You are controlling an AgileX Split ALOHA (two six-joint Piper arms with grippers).
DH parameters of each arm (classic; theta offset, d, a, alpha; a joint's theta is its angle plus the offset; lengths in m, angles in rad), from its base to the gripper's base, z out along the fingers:
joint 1: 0 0.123 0 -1.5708
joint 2: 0.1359 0 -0.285 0
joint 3: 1.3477 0 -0.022 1.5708
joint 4: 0 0.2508 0 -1.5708
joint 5: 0 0 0.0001 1.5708
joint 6: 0 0.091 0 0
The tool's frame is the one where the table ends.
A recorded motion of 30 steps. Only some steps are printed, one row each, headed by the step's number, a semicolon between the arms.
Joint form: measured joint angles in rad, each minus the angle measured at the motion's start. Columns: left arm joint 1, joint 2, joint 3, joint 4, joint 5, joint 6; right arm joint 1, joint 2, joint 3, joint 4, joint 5, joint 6.
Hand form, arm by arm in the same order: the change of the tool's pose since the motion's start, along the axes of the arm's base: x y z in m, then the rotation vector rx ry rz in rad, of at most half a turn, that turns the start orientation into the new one. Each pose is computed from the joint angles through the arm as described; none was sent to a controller.
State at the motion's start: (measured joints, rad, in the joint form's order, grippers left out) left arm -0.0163 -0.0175 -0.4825 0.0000 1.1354 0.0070; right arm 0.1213 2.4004 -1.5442 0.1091 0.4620 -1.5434
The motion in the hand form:
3: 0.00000 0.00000 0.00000 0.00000 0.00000 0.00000; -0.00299 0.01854 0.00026 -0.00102 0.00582 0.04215
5: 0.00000 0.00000 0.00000 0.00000 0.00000 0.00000; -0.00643 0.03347 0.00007 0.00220 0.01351 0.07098
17: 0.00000 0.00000 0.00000 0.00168 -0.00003 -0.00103; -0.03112 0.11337 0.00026 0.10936 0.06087 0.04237
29: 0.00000 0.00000 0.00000 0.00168 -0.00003 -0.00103; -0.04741 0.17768 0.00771 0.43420 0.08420 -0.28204
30: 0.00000 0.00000 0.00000 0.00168 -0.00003 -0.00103; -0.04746 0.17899 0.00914 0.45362 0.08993 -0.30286
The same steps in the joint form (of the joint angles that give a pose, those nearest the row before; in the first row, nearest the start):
3: 0.0000 0.0000 0.0000 0.0000 0.0000 0.0000; 0.0407 0.0000 -0.0022 -0.0011 0.0082 0.0000
5: 0.0000 0.0000 0.0000 0.0000 0.0000 0.0000; 0.0734 0.0000 -0.0023 0.0039 0.0153 0.0011
17: 0.0000 0.0000 0.0000 0.0000 0.0000 0.0020; 0.2469 0.0000 -0.0022 0.0976 0.0245 0.1477
29: 0.0000 0.0000 0.0000 0.0000 0.0000 0.0020; 0.3667 0.0000 -0.0023 0.4857 -0.0969 0.3083
30: 0.0000 0.0000 0.0000 0.0000 0.0000 0.0020; 0.3677 -0.0022 -0.0023 0.5141 -0.0977 0.3095

